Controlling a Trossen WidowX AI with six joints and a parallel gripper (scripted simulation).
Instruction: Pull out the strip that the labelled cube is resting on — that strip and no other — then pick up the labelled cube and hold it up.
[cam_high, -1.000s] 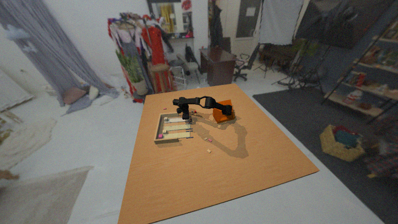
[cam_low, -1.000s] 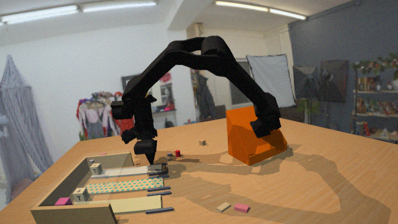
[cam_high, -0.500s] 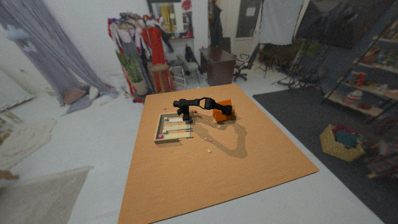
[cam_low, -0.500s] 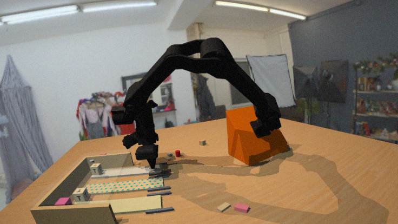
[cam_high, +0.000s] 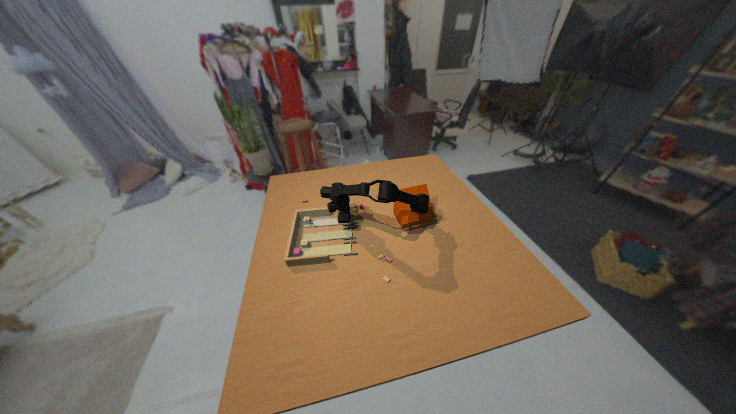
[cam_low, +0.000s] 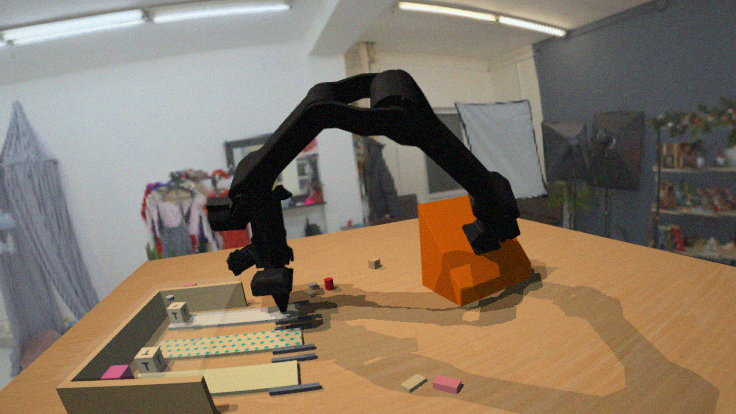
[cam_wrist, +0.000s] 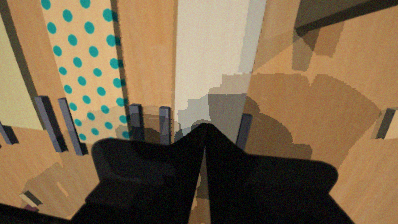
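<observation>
Now: the red cylinder 110 mm behind my gripper tip, 80 mm to the right of it and 10 mm above it. From my gripper tip the other things lie so: grey cylinder: 100 mm to the right, 80 mm behind.
</observation>
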